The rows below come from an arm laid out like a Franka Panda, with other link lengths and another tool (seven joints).
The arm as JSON. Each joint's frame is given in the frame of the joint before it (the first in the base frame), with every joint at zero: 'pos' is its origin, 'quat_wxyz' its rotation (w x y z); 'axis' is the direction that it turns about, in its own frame. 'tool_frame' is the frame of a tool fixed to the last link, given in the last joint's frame.
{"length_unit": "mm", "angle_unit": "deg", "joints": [
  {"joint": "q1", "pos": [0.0, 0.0, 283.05], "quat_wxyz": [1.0, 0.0, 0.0, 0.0], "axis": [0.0, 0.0, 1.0]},
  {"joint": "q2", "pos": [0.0, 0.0, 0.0], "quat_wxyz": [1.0, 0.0, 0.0, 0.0], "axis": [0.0, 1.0, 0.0]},
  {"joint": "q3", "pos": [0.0, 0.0, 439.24], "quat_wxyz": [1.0, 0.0, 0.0, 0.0], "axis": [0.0, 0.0, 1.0]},
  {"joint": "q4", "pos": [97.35, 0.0, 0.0], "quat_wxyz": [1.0, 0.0, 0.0, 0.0], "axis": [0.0, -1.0, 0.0]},
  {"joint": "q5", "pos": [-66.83, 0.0, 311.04], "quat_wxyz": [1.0, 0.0, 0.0, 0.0], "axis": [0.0, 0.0, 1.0]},
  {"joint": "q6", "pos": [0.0, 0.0, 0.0], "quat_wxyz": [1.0, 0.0, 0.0, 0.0], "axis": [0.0, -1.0, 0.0]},
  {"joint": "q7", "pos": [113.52, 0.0, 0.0], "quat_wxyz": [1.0, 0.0, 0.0, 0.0], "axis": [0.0, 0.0, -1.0]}
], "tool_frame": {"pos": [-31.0, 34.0, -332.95], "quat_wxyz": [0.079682, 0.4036, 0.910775, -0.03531]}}
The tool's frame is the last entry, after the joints.
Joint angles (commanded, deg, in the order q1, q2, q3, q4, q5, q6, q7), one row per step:
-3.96, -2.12, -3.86, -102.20, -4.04, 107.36, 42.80
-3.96, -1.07, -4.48, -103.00, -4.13, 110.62, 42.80
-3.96, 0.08, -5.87, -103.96, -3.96, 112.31, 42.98
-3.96, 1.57, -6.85, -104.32, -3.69, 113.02, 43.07
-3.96, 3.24, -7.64, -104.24, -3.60, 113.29, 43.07
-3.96, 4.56, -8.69, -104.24, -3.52, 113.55, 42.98
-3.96, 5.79, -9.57, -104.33, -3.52, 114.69, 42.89
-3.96, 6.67, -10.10, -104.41, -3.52, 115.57, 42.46
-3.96, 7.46, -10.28, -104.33, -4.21, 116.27, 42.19
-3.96, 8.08, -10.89, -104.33, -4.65, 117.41, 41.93
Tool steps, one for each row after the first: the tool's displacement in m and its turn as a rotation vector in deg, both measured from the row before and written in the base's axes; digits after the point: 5 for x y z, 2 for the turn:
0.01526, -0.00774, -0.00798, -0.30, -1.38, -0.38
0.00501, -0.01339, -0.01468, 0.19, 0.38, -1.49
0.00357, -0.00890, -0.01592, 0.31, 1.09, -1.09
0.00349, -0.00799, -0.01554, 0.10, 1.31, -0.80
0.00149, -0.01050, -0.01273, 0.04, 1.06, -0.97
0.00547, -0.00992, -0.01049, -0.21, 0.22, -0.71
0.00385, -0.00614, -0.00758, -0.19, 0.14, -0.03
0.00361, -0.00559, -0.00617, -0.78, 0.22, 0.40
0.00471, -0.00921, -0.00379, -0.70, -0.35, -0.07

